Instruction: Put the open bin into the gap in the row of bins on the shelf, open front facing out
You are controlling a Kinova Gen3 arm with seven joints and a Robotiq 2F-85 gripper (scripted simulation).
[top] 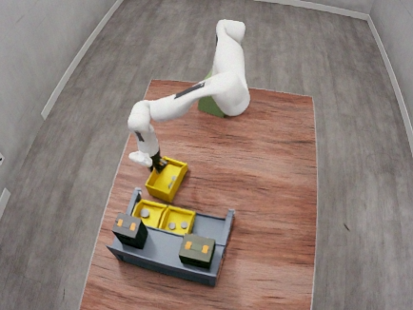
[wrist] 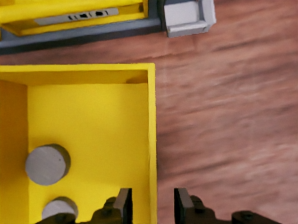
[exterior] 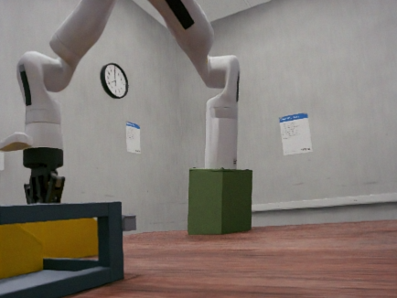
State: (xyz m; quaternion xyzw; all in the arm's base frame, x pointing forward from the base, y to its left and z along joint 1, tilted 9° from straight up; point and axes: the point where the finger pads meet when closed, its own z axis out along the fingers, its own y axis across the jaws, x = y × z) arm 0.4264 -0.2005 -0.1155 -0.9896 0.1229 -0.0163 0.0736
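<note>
Right now the grey disc part is 40 mm ahead of my hand, 70 mm to the left of it and 60 mm below it. Round my hand: grey shelf 260 mm ahead, 120 mm to the left.
</note>
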